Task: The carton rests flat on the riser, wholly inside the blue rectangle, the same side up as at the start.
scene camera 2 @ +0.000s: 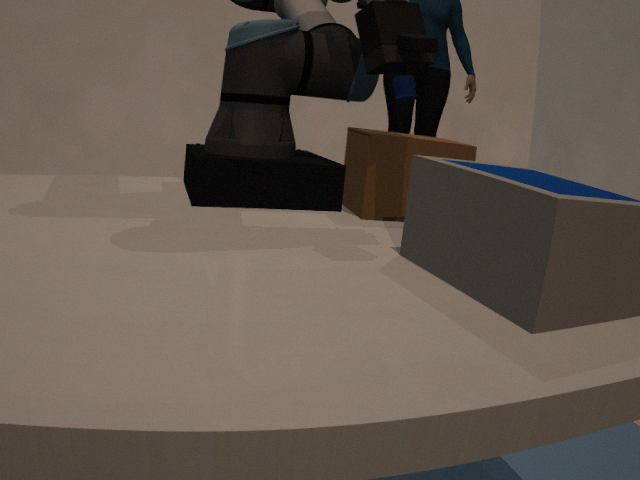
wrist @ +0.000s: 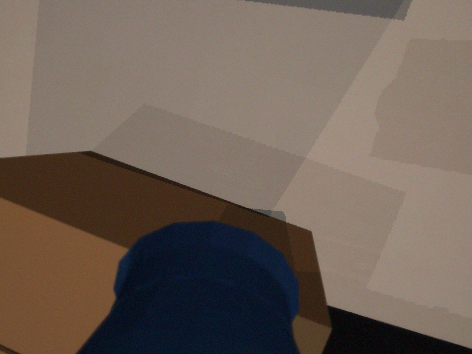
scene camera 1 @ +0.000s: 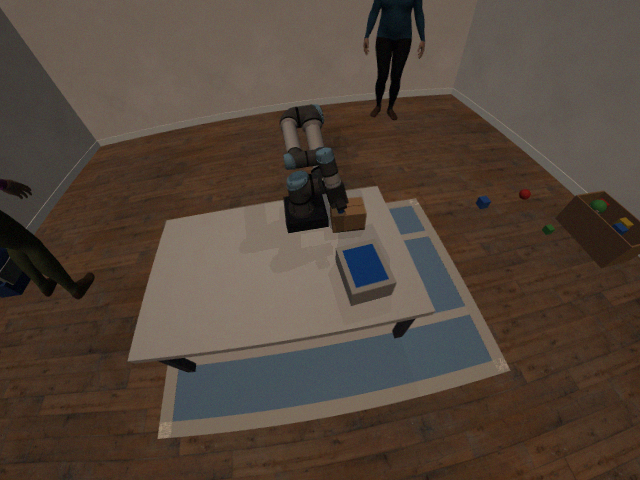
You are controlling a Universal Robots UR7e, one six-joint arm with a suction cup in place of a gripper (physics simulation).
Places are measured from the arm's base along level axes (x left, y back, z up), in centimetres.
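Pixels of known places: hand, tool point: (scene camera 2: 407,98) (wrist: 205,300) (scene camera 1: 341,211); arm's base, link origin: (scene camera 2: 249,153) (scene camera 1: 301,209).
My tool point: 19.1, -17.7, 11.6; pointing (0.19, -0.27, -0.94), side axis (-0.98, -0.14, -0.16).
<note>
For each thing: its top centre in the pictures, then the offset to it from my tool point, as dx, dy, dz. Level surfaces: height alone.
- brown carton, top centre: (scene camera 2: 411,135) (scene camera 1: 347,206) +5.4, +8.7, -5.9
- grey riser, top centre: (scene camera 2: 542,179) (scene camera 1: 364,264) +5.1, -27.8, -6.8
- blue rectangle, top centre: (scene camera 2: 542,179) (scene camera 1: 364,264) +5.1, -27.8, -6.8
- white table, surface height: dz -18.9
The brown carton (scene camera 1: 349,222) (scene camera 2: 379,175) (wrist: 55,250) stands on the table right beside the robot's black base, apart from the riser. The grey riser (scene camera 1: 373,295) (scene camera 2: 475,240) stands on the table, nearer scene camera 1, and hides part of the carton in scene camera 2. The blue rectangle (scene camera 1: 365,264) (scene camera 2: 547,180) lies on the riser's top, with nothing on it. My gripper (scene camera 1: 341,210) (scene camera 2: 405,98) (wrist: 207,250), a blue suction cup, is open and holds nothing. In scene camera 2 it hangs above the carton with a gap between them.
The black robot base (scene camera 1: 306,219) (scene camera 2: 263,180) is close against the carton's side. The white table (scene camera 1: 232,299) (scene camera 2: 180,320) bears all of these. A person (scene camera 1: 395,46) stands behind the arm, and another person (scene camera 1: 31,253) is at the left. A toy box (scene camera 1: 594,235) stands on the floor at the right.
</note>
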